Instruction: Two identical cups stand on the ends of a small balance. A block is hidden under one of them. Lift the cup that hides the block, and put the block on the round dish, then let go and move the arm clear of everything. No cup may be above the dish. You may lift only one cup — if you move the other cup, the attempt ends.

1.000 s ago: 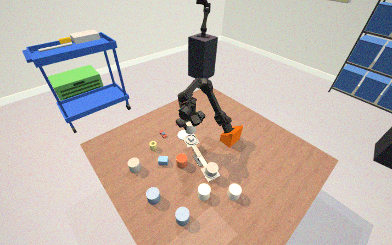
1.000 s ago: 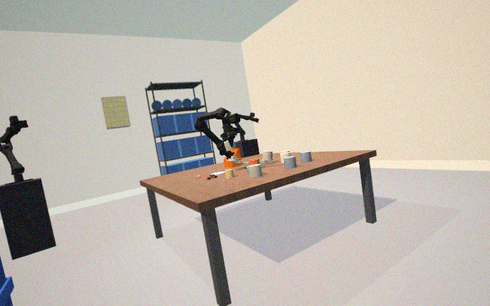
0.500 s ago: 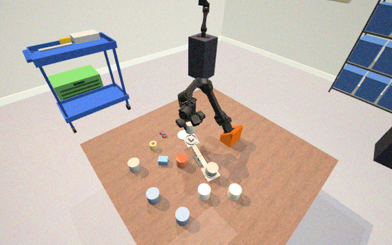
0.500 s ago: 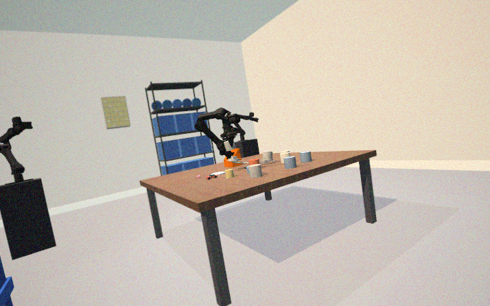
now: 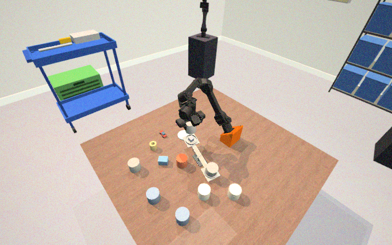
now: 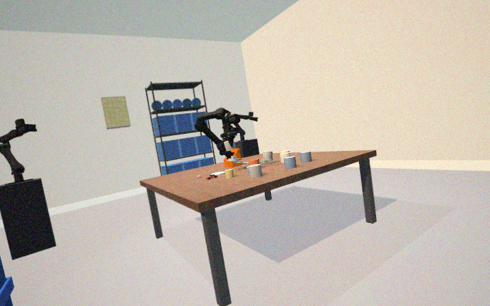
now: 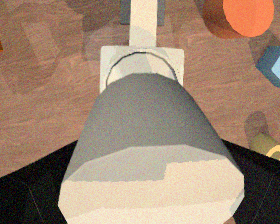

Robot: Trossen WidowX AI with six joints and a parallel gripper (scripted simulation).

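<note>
Now: the grey block 80 mm below my gripper tip, 10 mm to the left of it and 10 mm ahead of it. Round my gripper tip: balance beam: 130 mm to the left, 130 mm below, 50 mm ahead; then balance: 150 mm below, 130 mm to the left, 50 mm ahead; then round white dish: 170 mm below, 100 mm to the right, 50 mm behind.
</note>
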